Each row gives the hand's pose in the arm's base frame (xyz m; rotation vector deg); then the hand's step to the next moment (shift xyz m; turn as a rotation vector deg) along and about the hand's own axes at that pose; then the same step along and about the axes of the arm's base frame.
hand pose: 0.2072 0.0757 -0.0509 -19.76 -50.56 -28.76
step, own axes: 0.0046 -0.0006 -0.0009 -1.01 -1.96 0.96
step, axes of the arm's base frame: 0.0027 -0.0022 0.0032 -2.23 -0.89 -0.08
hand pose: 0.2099 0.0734 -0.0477 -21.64 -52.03 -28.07
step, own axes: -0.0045 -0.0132 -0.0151 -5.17 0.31 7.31
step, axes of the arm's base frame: 0.0002 -0.0175 -0.0108 -7.28 5.22 -0.15
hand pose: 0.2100 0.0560 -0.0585 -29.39 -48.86 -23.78
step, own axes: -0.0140 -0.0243 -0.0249 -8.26 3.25 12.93
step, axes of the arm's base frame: -0.0064 -0.0320 -0.0185 -10.91 11.27 -0.27
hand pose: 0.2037 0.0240 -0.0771 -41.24 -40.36 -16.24
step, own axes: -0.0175 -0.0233 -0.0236 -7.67 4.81 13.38
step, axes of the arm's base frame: -0.0122 -0.0331 -0.0128 -9.97 12.71 -0.42
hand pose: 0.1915 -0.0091 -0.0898 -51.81 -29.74 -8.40
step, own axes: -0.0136 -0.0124 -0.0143 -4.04 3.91 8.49
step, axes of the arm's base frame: -0.0107 -0.0201 -0.0050 -5.32 8.67 -0.47
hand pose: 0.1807 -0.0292 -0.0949 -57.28 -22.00 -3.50
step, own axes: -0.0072 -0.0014 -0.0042 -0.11 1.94 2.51
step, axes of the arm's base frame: -0.0058 -0.0051 -0.0033 -0.39 3.12 -0.40
